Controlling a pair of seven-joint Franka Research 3 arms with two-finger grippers.
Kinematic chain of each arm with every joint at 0, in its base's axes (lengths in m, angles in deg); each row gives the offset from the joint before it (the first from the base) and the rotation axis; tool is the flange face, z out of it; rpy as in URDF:
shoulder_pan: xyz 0 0 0.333 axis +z
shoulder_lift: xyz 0 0 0 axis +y
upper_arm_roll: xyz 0 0 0.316 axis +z
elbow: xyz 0.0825 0 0 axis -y
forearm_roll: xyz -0.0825 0 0.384 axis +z
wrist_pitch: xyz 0 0 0 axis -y
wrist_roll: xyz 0.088 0 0 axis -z
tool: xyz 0 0 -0.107 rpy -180 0 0
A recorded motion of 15 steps. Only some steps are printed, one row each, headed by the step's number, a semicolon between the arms.
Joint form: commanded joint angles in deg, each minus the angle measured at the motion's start. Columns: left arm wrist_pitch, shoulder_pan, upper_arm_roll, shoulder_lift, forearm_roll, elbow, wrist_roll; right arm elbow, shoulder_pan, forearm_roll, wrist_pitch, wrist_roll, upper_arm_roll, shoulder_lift.
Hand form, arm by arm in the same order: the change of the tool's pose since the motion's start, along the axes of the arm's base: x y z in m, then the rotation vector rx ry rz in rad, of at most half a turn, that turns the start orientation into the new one. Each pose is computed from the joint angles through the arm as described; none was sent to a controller.
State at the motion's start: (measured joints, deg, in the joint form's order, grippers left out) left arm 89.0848 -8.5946 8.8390 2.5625 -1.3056 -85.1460 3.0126; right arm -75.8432 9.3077 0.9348 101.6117 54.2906 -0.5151 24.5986
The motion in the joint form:
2: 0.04 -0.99 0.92 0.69 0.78 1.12 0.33; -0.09 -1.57 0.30 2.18 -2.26 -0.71 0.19
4: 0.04 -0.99 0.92 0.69 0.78 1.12 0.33; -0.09 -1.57 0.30 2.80 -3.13 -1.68 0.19
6: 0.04 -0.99 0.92 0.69 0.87 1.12 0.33; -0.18 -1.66 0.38 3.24 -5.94 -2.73 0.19
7: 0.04 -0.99 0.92 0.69 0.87 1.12 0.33; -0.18 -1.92 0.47 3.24 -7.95 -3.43 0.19
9: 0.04 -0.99 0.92 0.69 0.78 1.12 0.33; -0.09 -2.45 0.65 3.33 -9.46 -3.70 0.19
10: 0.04 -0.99 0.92 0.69 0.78 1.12 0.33; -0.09 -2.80 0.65 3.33 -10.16 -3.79 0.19
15: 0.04 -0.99 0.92 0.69 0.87 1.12 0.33; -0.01 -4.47 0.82 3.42 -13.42 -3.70 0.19
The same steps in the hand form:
2: 0.0038 -0.0001 0.0026 0.0165 -0.0085 -0.0066; 0.0078 -0.0247 0.0005 0.0029 -0.0336 -0.0007
4: 0.0038 -0.0001 0.0026 0.0165 -0.0085 -0.0066; 0.0100 -0.0341 0.0016 -0.0039 -0.0456 -0.0009
6: 0.0038 0.0000 0.0026 0.0181 -0.0085 -0.0065; 0.0117 -0.0453 0.0018 -0.0122 -0.0530 0.0298
7: 0.0038 0.0000 0.0026 0.0181 -0.0085 -0.0065; 0.0124 -0.0552 0.0019 -0.0178 -0.0537 0.0490
9: 0.0038 -0.0001 0.0026 0.0165 -0.0085 -0.0066; 0.0133 -0.0639 0.0029 -0.0182 -0.0570 0.0612
10: 0.0038 -0.0001 0.0026 0.0165 -0.0085 -0.0066; 0.0136 -0.0691 0.0030 -0.0196 -0.0570 0.0659
15: 0.0038 0.0000 0.0026 0.0181 -0.0085 -0.0065; 0.0147 -0.0882 0.0038 -0.0196 -0.0601 0.0944

